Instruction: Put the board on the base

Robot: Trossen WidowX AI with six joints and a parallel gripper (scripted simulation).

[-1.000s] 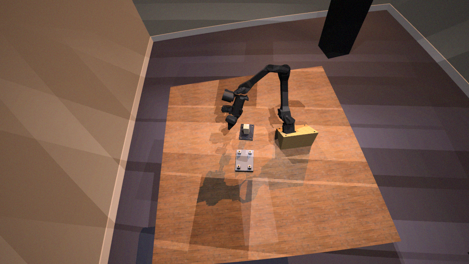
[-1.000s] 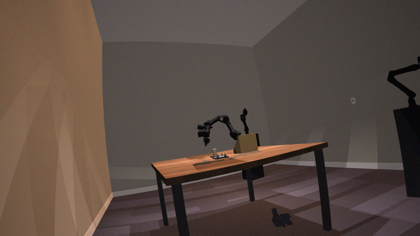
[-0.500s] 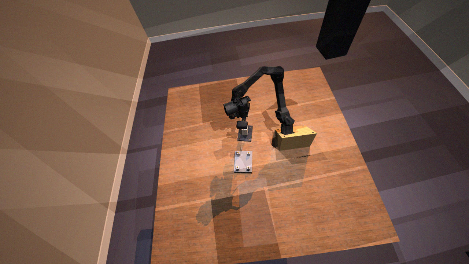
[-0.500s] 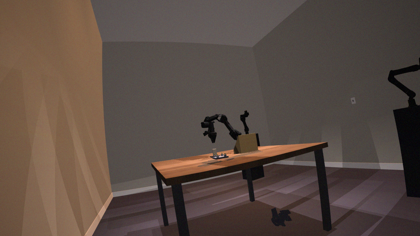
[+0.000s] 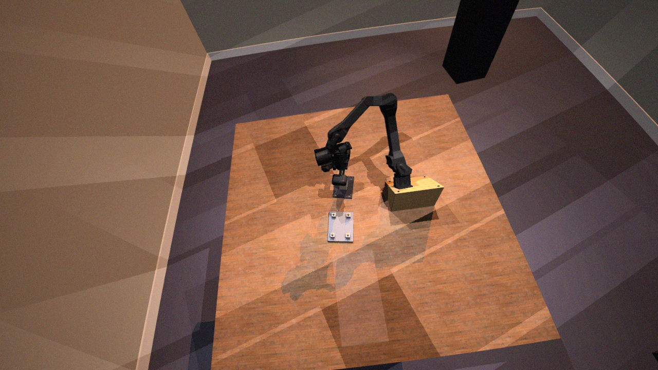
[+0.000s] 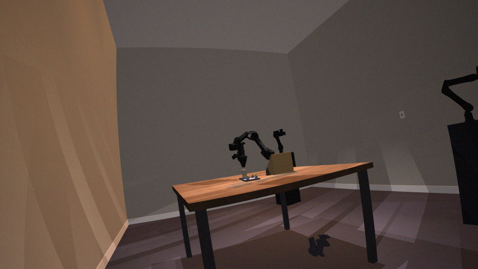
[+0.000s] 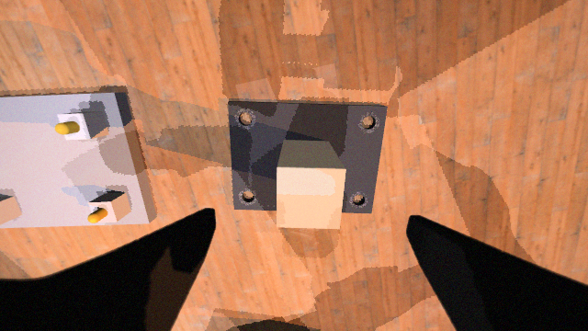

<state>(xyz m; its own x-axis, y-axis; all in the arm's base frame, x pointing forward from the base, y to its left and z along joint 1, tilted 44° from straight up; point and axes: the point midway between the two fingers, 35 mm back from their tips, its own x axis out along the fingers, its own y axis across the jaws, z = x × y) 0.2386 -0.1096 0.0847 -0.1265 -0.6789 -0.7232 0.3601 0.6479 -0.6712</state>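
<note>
Right now my gripper tip is 8 cm above the black board. The rest, counted from my gripper tip: grey base 20 cm to the left, 9 cm below, 7 cm ahead.
</note>
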